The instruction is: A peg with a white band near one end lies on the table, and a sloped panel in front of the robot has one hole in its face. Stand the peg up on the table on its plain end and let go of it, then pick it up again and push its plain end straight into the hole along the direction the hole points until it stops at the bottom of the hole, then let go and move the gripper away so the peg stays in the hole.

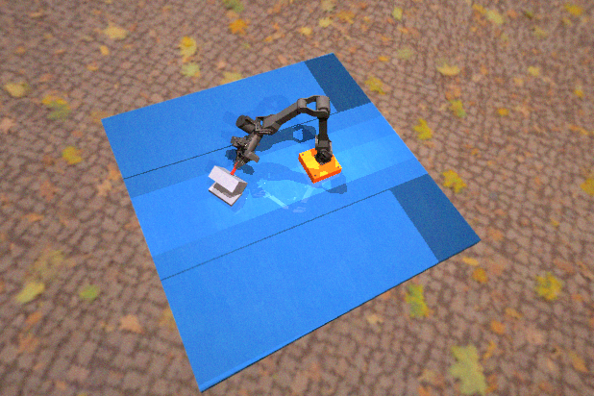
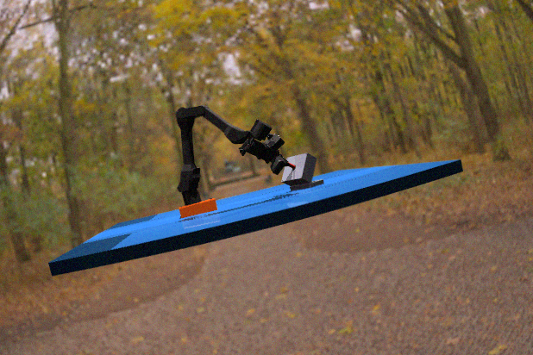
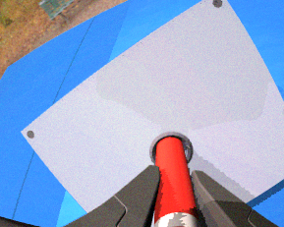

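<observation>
Now: the grey sloped panel 40 mm ahead of my gripper tip, 20 mm to the left of it and 30 mm below it. The rest, counted from my gripper tip: dark foot 70 mm ahead, 30 mm to the left, 100 mm below; then red peg 10 mm behind, 10 mm above.
</observation>
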